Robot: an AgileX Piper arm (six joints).
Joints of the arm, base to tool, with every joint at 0 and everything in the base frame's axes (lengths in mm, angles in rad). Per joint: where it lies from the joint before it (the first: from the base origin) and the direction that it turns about. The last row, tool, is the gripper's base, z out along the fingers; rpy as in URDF.
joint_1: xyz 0.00 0.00 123.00 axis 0 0 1
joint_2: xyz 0.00 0.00 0.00 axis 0 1 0
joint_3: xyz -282.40 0.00 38.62 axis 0 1 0
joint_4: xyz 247.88 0.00 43.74 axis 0.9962 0 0.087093
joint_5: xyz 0.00 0.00 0.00 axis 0 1 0
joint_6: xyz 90.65 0.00 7.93 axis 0.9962 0 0.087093
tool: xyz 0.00 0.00 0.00 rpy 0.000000 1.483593 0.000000
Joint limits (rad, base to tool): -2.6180..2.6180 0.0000..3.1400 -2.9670..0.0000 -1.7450..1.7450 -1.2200..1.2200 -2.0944..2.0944
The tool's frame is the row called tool.
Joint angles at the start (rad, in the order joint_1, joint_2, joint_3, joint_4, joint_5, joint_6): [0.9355, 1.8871, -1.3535, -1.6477, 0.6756, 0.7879]
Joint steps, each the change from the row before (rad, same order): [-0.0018, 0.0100, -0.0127, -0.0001, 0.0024, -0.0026]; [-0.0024, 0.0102, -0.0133, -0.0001, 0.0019, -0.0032]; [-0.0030, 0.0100, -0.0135, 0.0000, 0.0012, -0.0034]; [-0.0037, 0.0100, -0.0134, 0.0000, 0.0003, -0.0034]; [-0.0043, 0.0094, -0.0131, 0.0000, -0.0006, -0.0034]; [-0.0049, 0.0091, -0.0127, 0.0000, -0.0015, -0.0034]
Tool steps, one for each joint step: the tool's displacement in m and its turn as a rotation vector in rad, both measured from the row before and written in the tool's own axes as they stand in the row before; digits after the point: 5 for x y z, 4 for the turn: [-0.00110, 0.00006, 0.00261, 0.0041, 0.0019, -0.0005]; [-0.00103, -0.00009, 0.00279, 0.0042, 0.0019, -0.0006]; [-0.00092, -0.00028, 0.00288, 0.0042, 0.0017, -0.0003]; [-0.00071, -0.00032, 0.00305, 0.0038, 0.0018, -0.0002]; [-0.00055, -0.00054, 0.00306, 0.0036, 0.0015, 0.0001]; [-0.00033, -0.00061, 0.00314, 0.0031, 0.0014, 0.0002]
